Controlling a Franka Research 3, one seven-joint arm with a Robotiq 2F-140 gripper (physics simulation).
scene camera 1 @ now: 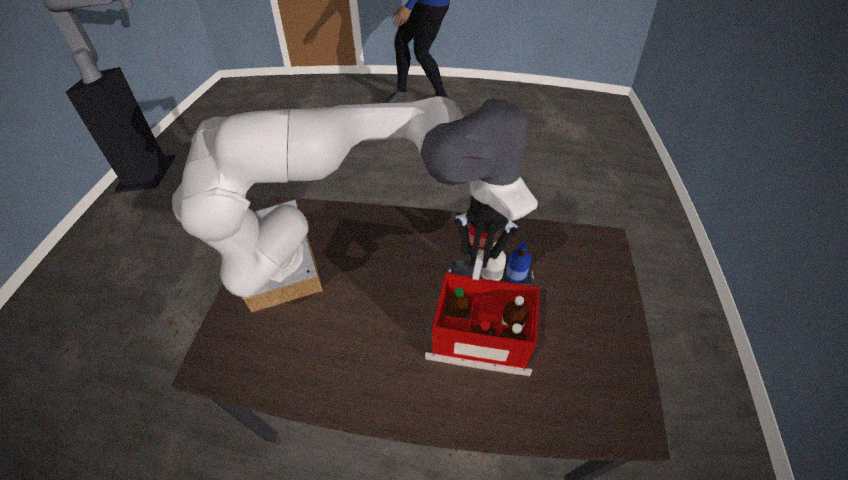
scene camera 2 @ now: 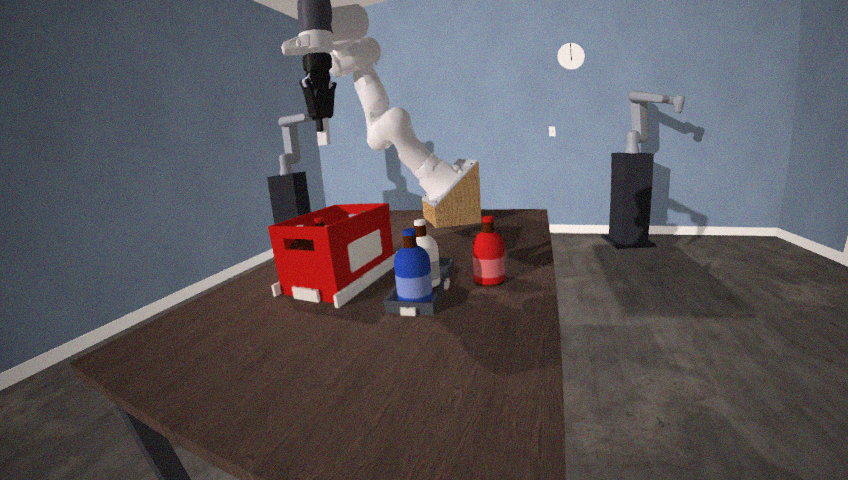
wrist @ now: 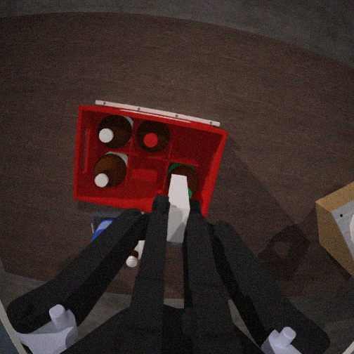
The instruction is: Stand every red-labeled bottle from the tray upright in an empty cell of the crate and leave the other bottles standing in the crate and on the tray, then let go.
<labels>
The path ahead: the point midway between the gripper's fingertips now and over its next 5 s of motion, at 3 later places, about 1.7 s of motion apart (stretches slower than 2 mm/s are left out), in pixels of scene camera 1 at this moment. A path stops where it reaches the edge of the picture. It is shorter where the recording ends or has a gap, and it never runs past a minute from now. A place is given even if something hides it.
My gripper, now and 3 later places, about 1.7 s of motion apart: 476, 274; 486, 190; 478, 217; 481, 221
</labels>
